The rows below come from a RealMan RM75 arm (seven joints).
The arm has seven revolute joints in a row. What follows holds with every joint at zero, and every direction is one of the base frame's. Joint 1 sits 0.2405 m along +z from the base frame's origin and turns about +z. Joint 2 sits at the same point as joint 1 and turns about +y. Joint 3 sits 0.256 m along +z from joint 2 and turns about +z. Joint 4 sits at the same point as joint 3 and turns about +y. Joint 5 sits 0.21 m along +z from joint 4 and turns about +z. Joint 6 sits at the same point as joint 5 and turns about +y. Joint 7 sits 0.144 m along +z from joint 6 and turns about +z. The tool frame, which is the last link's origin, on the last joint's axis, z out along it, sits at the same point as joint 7; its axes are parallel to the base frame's.
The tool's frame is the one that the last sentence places.
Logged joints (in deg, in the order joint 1, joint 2, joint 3, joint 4, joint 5, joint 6, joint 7), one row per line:
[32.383 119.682 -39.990 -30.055 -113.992 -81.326 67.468]
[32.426 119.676 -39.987 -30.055 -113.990 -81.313 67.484]
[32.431 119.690 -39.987 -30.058 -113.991 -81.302 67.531]
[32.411 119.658 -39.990 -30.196 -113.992 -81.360 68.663]
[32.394 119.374 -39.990 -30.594 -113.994 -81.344 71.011]
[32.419 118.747 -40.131 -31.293 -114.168 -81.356 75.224]
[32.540 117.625 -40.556 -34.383 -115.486 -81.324 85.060]
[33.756 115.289 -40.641 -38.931 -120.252 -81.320 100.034]
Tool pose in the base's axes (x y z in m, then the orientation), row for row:
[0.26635 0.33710 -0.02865 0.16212 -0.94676 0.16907 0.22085]
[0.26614 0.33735 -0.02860 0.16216 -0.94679 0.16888 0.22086]
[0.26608 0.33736 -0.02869 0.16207 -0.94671 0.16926 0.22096]
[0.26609 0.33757 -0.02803 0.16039 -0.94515 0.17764 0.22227]
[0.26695 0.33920 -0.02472 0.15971 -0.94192 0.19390 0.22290]
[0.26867 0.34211 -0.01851 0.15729 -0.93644 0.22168 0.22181]
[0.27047 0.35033 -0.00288 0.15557 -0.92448 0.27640 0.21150]
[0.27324 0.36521 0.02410 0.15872 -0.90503 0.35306 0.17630]
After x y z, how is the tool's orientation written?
As a quaternion, w x y z.
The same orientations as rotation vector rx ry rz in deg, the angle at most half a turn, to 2 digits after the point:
[-154.80 27.64 36.11]
[-154.80 27.61 36.11]
[-154.79 27.68 36.13]
[-154.68 29.07 36.38]
[-154.21 31.75 36.49]
[-153.52 36.34 36.36]
[-151.71 45.36 34.71]
[-148.25 57.84 28.88]

